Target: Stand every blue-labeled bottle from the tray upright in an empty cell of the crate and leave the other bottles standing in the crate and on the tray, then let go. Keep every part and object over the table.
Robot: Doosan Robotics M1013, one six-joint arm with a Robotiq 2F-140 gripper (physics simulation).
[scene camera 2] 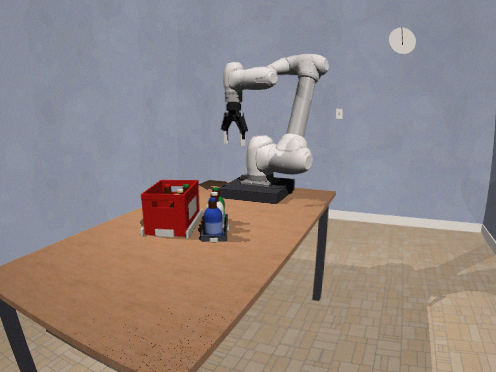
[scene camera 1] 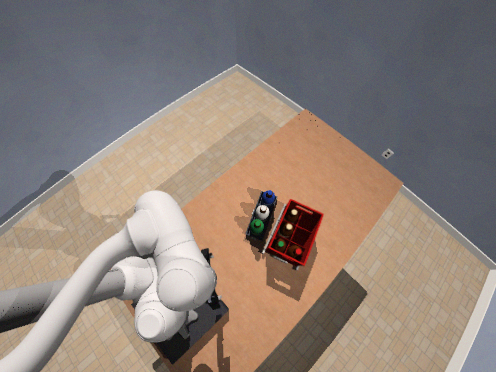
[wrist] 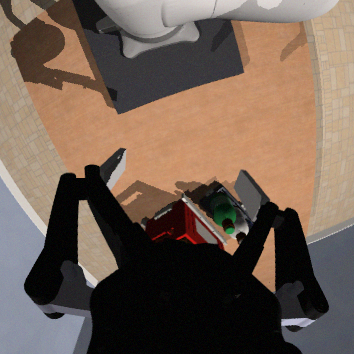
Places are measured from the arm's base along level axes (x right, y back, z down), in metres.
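Where they show: gripper, fingertip midpoint: (scene camera 2: 233, 144) (wrist: 182, 168); arm's base, origin of the base link: (scene camera 2: 260, 182) (wrist: 152, 12).
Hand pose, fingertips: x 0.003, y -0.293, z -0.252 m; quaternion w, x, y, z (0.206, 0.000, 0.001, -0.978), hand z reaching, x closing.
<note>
Things, the pixels of their top centre, and the offset from my fingertips. Level surfaces: height alone.
- blue-labeled bottle, middle of its top: (scene camera 2: 212, 198) (scene camera 1: 269, 192) dx -0.166, dy -0.444, dz +0.156 m
- white bottle, middle of its top: (wrist: 243, 243) (scene camera 2: 214, 192) (scene camera 1: 263, 208) dx -0.121, dy -0.362, dz +0.156 m
- green bottle, middle of its top: (wrist: 229, 230) (scene camera 1: 257, 223) dx -0.080, dy -0.290, dz +0.156 m
- red crate, middle of its top: (wrist: 209, 262) (scene camera 2: 185, 188) (scene camera 1: 285, 219) dx -0.006, dy -0.407, dz +0.141 m
- green-capped bottle, middle of its top: (scene camera 1: 281, 243) dx +0.068, dy -0.313, dz +0.153 m
- red-capped bottle, middle of its top: (scene camera 1: 298, 251) dx +0.147, dy -0.354, dz +0.153 m
- wooden table, its level: dz +0.316 m
- pale rail, middle of its top: (wrist: 206, 224) (scene camera 2: 194, 219) (scene camera 1: 274, 227) dx -0.020, dy -0.373, dz +0.286 m
The tray (scene camera 1: 257, 237) (scene camera 2: 206, 237) holds a blue-labeled bottle (scene camera 1: 269, 196) (scene camera 2: 213, 220), a white bottle (scene camera 1: 262, 212) (wrist: 242, 230) and a green bottle (scene camera 1: 257, 227) (wrist: 224, 210) in a row, all upright. The red crate (scene camera 1: 314, 239) (scene camera 2: 162, 220) (wrist: 167, 222) stands beside it. Inside are two cream-capped bottles (scene camera 1: 294, 212) (scene camera 1: 289, 227), a green-capped bottle (scene camera 1: 281, 244) and a red-capped bottle (scene camera 1: 298, 251); their labels are hidden. Two crate cells on the side away from the tray look empty. My gripper (scene camera 2: 234, 142) (wrist: 182, 168) is open and empty, pointing down high above the table, on the robot-base side of the crate and tray.
The black base block (scene camera 1: 212, 317) (scene camera 2: 255, 192) (wrist: 165, 85) stands at one end of the wooden table (scene camera 1: 320, 160) (scene camera 2: 150, 275) (wrist: 200, 135). A pale rail (scene camera 1: 273, 229) runs along the crate's side, between the crate and the tray. The arm hides much of the gripper in scene camera 1.
</note>
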